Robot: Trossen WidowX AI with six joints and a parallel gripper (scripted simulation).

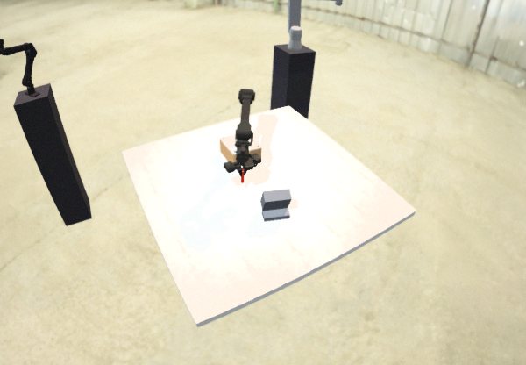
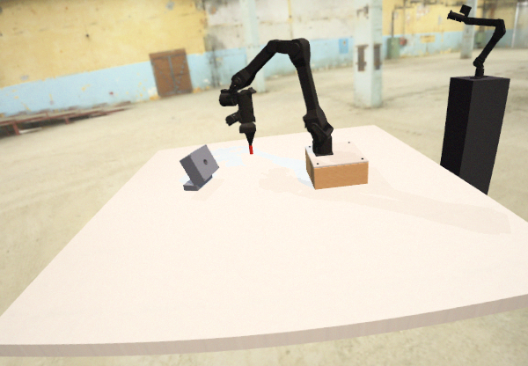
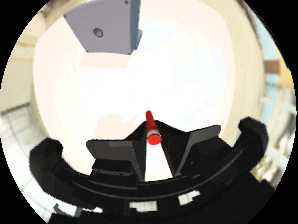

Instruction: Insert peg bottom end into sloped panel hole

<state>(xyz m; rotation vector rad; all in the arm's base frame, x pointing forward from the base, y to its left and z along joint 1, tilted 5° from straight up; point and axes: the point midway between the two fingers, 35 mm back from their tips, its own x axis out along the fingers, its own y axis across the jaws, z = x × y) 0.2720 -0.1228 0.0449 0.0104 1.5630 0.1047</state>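
My gripper tip is 20 cm short of the grey sloped panel, 9 cm to the right of it and 3 cm above it. Round my gripper tip: thin red peg (2 cm above).
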